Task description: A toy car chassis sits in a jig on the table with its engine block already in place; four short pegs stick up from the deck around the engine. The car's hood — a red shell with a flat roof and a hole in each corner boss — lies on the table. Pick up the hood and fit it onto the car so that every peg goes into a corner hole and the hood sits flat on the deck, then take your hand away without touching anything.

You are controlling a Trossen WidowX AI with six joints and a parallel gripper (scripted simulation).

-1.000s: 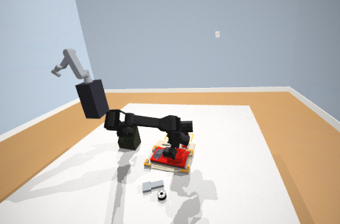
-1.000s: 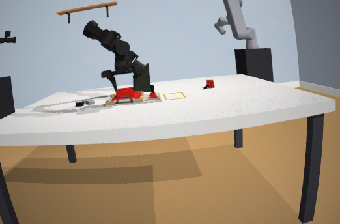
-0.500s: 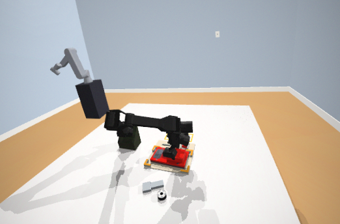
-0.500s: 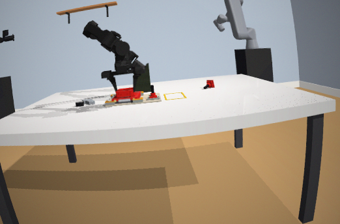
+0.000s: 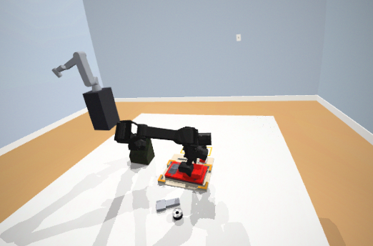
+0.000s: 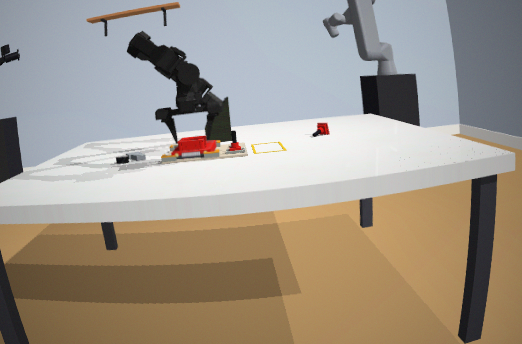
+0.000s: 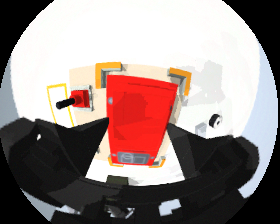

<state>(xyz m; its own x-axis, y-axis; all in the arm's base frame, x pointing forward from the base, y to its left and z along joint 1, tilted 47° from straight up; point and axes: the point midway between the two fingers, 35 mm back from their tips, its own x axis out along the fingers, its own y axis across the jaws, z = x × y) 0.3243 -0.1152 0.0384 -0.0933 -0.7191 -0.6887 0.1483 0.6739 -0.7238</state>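
The red hood is right at my gripper tip. From my gripper tip the other things lie so: grey engine block: 20 mm below; small wheel: 210 mm to the right, 30 mm below, 30 mm behind.
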